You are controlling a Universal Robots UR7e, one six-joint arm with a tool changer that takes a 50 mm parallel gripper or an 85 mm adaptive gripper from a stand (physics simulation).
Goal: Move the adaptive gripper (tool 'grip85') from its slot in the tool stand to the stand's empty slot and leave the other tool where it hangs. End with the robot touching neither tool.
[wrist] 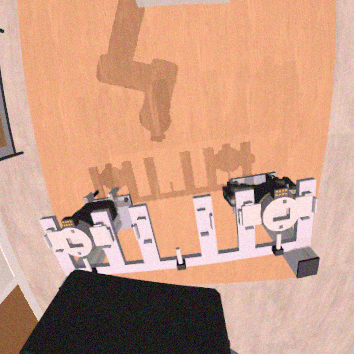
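Frame: origin at the arm's base, x ahead, y left, z up, level; millimetres.
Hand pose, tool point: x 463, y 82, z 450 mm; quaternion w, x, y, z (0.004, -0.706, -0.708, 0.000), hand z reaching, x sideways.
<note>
Each offset is from my tool point to the top centre of the thing. "spot": to the spot under its first point. Level surfaces: height alone.
The pale tool stand (187, 261) runs across the lower part of the wrist view. The adaptive gripper (272, 215), with black linkages and a round white coupling plate, hangs in the right slot. The other tool {spot: dx +113, dy -119, dz -273 mm} (97, 212), with a dark body and two small fingers, hangs in the left slot, its round coupling plate facing the camera. The middle slot, between two upright posts, is empty, with a small peg {spot: dx +181, dy +37, dz -260 mm} (180, 260) at its base. The robot's black wrist part (140, 315) fills the bottom left, apart in the picture from the adaptive gripper. No gripper shows on the arm.
A grey block {spot: dx +149, dy +264, dz -238 mm} (307, 265) sits at the stand's right end. The wooden table {dz -554 mm} (240, 90) carries shadows of the arm and the stand. A pale edge (185, 2) shows at the top. A dark-framed object (7, 125) shows at the far left.
</note>
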